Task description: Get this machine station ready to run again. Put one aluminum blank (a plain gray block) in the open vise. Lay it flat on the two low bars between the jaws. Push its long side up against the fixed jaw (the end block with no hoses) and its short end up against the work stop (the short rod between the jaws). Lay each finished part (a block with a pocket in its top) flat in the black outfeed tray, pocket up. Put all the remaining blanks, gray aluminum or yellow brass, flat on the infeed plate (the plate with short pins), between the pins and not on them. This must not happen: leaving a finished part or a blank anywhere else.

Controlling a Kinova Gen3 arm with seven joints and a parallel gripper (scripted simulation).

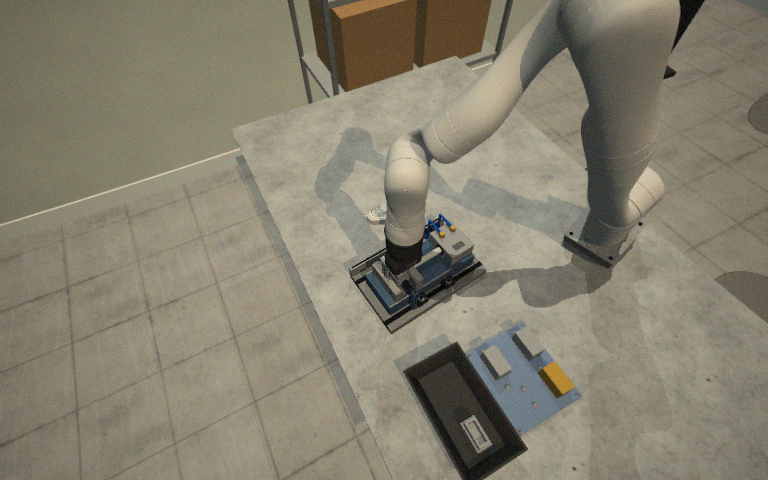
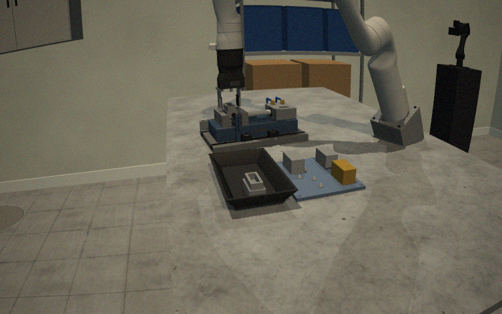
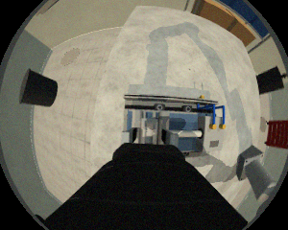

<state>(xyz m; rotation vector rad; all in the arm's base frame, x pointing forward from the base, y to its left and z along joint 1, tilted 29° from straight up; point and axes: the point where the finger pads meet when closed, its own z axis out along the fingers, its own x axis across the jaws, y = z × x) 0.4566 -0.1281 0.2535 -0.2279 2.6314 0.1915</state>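
The fixed jaw lies 50 mm below my hand, 30 mm ahead of it and 10 mm to the left of it. From my hand the other things lie so: gray blank (260 mm to the left, 130 mm behind, 100 mm below); then vise (90 mm below, 70 mm behind, 10 mm to the right); then infeed plate (300 mm to the left, 180 mm behind, 120 mm below).
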